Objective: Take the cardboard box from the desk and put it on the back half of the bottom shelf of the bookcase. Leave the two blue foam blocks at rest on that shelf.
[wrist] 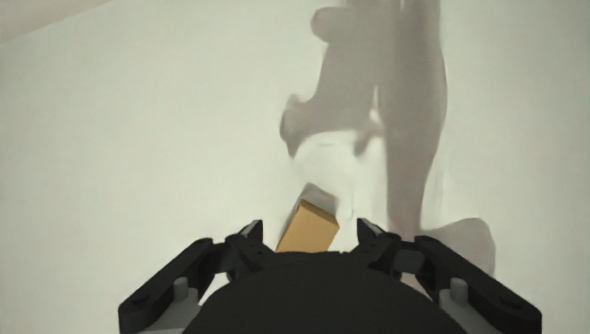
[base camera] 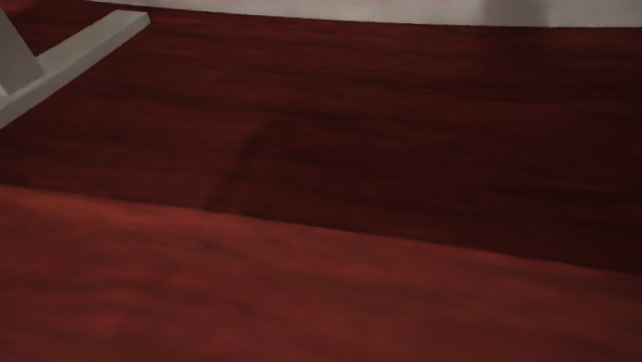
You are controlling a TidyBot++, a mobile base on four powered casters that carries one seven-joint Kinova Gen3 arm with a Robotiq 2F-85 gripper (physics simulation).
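Places are measured from the arm's base along level axes (x left, y back, z up), in millimetres.
Where they show: gripper, fingertip midpoint: (wrist: 309, 229).
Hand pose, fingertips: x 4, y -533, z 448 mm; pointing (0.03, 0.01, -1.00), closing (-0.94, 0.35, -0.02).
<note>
After its pixels a point has its place.
The cardboard box (wrist: 309, 230) @(x 16, y -503, z 374 mm), tan-orange, lies on the pale desk top (wrist: 150, 125) @(x 216, y -755, z 324 mm) in the wrist view, turned at an angle. Its near part is hidden behind the gripper's body. My gripper (wrist: 309, 229) @(x 4, y -533, z 448 mm) is open and empty, with one fingertip to the left of the box and one to the right, both apart from it in the view. The box shows nearer the left fingertip than the right one at its far end. The height of the fingertips over the desk is hard to tell. The bookcase and the two blue foam blocks do not show in either view.
The arm's shadow falls across the desk top beyond the box and to the right. In the base camera view a grey-white leg with a foot bar (base camera: 85, 55) @(x 500, y -784, z -373 mm) stands at the upper left on the dark red wooden floor (base camera: 350, 150) @(x -15, y -520, z -397 mm). A pale wall (base camera: 350, 10) @(x -26, y -1011, z -373 mm) runs along the top.
</note>
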